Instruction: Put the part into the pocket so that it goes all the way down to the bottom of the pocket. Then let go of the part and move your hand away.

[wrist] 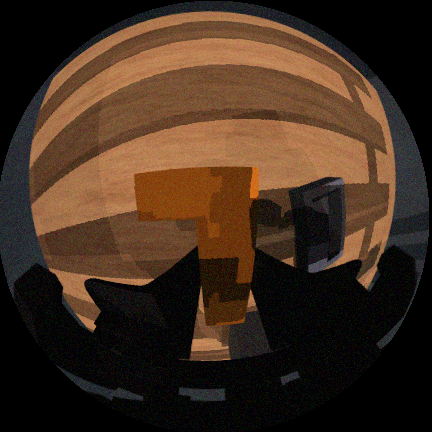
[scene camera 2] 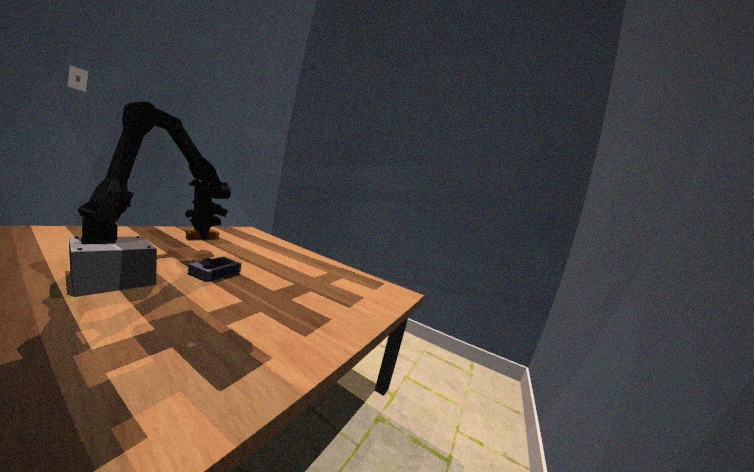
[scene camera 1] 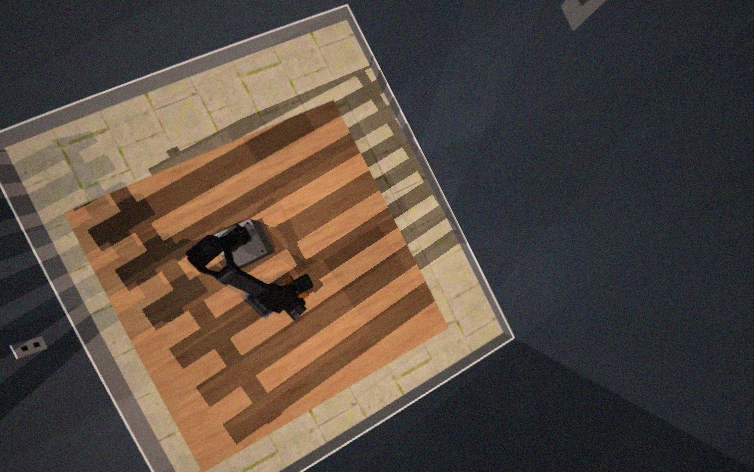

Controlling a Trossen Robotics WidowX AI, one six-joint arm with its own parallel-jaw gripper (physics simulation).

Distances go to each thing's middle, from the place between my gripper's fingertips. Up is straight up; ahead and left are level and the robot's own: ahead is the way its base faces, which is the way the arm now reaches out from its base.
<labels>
The orange L-shaped block [wrist: 223,200] lies 2 cm above my hand and 1 cm to the left of it. Also, from my hand: dark grey pocket block [scene camera 2: 212,269] (16 cm to the right, 6 cm below, 1 cm behind).
</labels>
